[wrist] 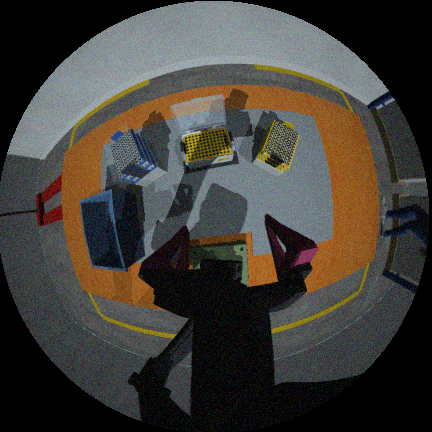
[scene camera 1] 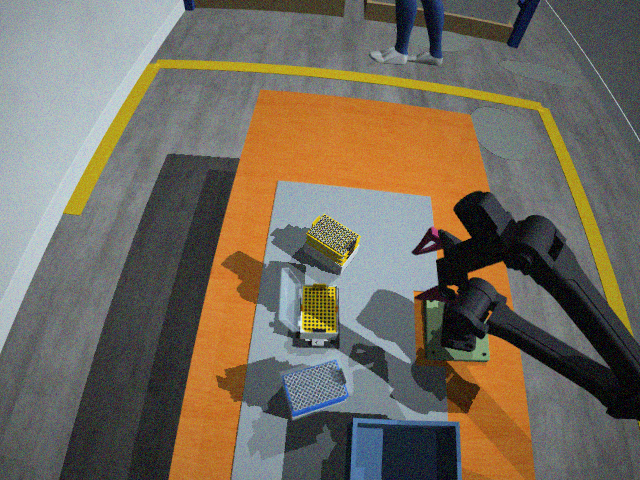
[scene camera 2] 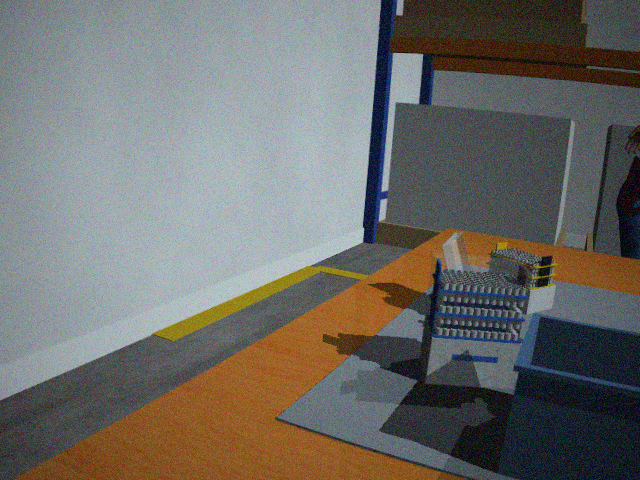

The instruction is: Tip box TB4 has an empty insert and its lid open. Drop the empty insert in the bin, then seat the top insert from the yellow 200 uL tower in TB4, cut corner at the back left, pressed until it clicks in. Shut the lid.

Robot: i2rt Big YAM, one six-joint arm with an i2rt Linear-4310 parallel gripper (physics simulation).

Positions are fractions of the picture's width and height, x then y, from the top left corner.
Scene:
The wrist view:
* gripper: 0.52,0.52
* yellow insert: 0.50,0.33
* clear lid: 0.46,0.26
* blue bin: 0.25,0.51
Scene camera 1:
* gripper: 0.65,0.57
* yellow insert: 0.50,0.63
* clear lid: 0.45,0.60
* blue bin: 0.58,0.92

